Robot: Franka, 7 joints.
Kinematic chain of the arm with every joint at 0, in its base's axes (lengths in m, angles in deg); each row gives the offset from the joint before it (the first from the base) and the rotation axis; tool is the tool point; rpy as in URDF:
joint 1: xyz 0 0 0.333 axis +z
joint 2: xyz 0 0 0 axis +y
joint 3: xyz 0 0 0.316 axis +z
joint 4: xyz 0.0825 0 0 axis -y
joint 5: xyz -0.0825 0 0.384 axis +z
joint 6: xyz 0 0 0 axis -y
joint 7: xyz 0.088 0 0 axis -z
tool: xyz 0 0 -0.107 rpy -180 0 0
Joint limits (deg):
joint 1: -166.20..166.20
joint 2: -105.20..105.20
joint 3: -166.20..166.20
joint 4: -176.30..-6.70
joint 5: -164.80..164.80
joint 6: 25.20..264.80
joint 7: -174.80..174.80
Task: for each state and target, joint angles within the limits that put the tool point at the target. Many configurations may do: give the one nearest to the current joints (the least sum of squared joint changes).
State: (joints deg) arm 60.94 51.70 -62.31 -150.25 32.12 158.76 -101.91
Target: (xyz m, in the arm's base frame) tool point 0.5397 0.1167 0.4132
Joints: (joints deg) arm 97.55 51.90 -89.33 -132.18 34.94 172.46 -101.91
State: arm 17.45 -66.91 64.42 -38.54 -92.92 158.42 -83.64
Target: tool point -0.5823 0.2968 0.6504
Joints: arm 28.77 -70.38 63.82 -81.44 -102.97 177.35 -83.64
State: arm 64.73 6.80 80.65 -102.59 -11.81 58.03 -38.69
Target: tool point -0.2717 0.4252 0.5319
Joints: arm 57.35 10.17 73.32 -94.76 -14.58 62.03 -38.69
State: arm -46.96 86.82 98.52 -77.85 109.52 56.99 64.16
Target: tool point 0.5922 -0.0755 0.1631
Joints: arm -58.85 105.20 65.46 -94.11 102.82 42.07 64.16
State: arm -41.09 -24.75 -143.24 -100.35 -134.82 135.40 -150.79
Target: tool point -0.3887 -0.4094 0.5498
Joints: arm -13.46 11.45 -124.37 -115.39 -135.17 147.39 -150.79
